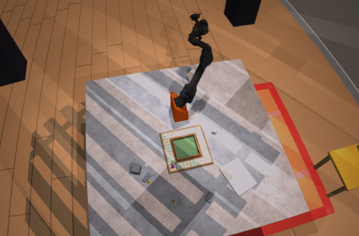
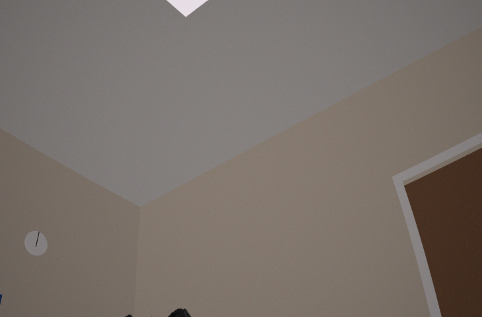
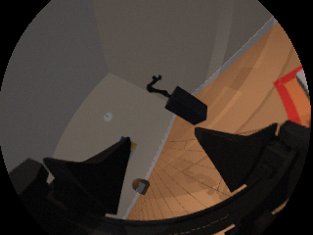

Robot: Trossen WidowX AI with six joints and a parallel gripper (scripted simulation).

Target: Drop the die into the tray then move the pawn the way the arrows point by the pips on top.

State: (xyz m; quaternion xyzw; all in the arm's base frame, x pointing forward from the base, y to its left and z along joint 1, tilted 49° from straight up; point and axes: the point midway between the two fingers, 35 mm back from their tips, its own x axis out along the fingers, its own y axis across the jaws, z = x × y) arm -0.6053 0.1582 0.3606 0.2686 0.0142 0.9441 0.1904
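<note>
My gripper tip is now 830 mm short of the white die, 300 mm above it and 200 mm to the left of it. Round my gripper tip: purple pawn (990 mm ahead, 540 mm to the right, 280 mm below); then green dice tray (890 mm ahead, 420 mm to the right, 310 mm below); then pale sheet (1170 mm ahead, 310 mm below, 170 mm to the right).
</note>
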